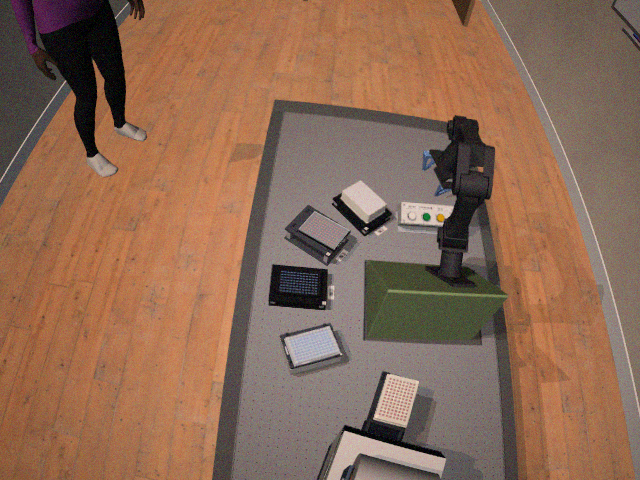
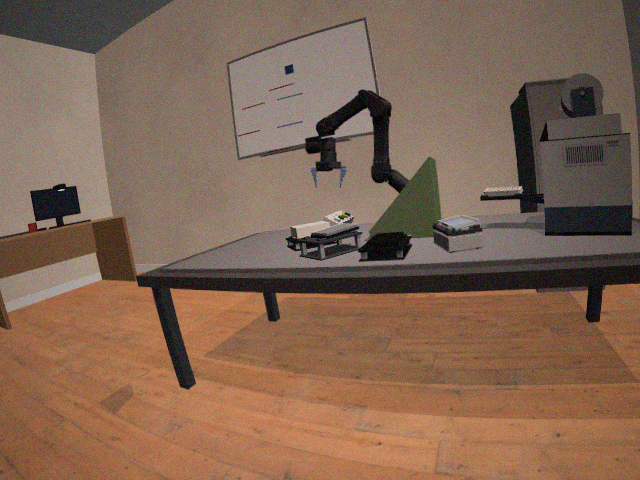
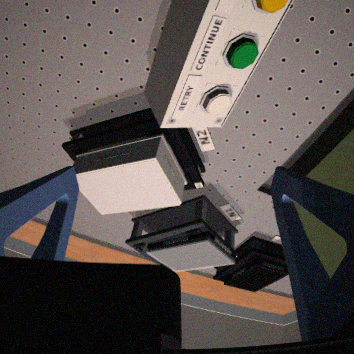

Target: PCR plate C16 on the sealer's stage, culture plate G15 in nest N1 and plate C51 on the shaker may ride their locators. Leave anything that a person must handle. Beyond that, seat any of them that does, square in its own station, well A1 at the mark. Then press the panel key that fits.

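My gripper [image 1: 433, 176] [image 2: 328, 184] [image 3: 174, 177] is open and empty, high above the table by the key panel. PCR plate C16 [image 1: 397, 398] [image 2: 502, 190], pale with reddish wells, lies on the sealer's stage. Culture plate G15 [image 1: 324, 229] [image 3: 195, 254] lies on the raised dark nest N1 [image 1: 298, 225]. Plate C51 [image 1: 312, 345] [image 2: 458, 223], with pale blue wells, lies on the shaker [image 2: 457, 241]. Whether each plate sits flat or rides its locators is too small to tell; the A1 marks are unreadable. The key panel [image 1: 424, 207] [image 3: 212, 75] shows RETRY, CONTINUE and a yellow key.
A white block [image 1: 363, 198] [image 3: 132, 185] stands on nest N2, near the panel. A black nest with a dark plate [image 1: 298, 283] stands between N1 and the shaker. A green wedge [image 1: 429, 315] [image 2: 413, 206] stands at the arm's base. The sealer [image 2: 586, 180] stands beyond the shaker. A person stands beyond the table.
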